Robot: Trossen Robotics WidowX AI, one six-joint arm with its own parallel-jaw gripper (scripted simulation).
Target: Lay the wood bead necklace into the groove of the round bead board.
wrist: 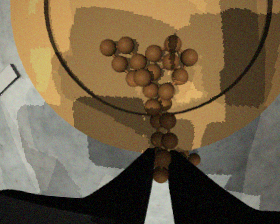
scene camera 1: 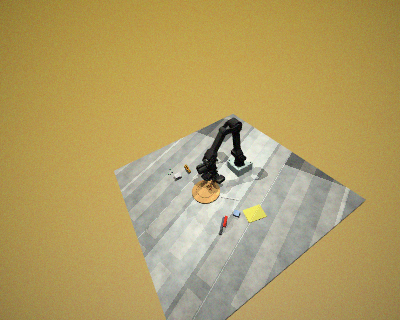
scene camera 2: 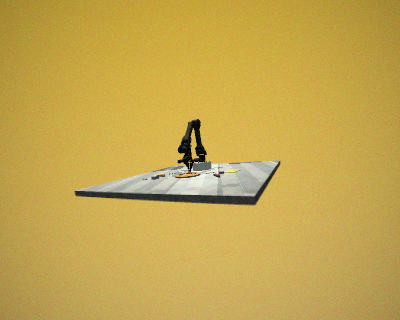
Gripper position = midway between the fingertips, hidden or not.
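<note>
So you can picture it, my gripper (wrist: 161,155) is in view, and there's a round bead board (wrist: 216,38) as well.
</note>
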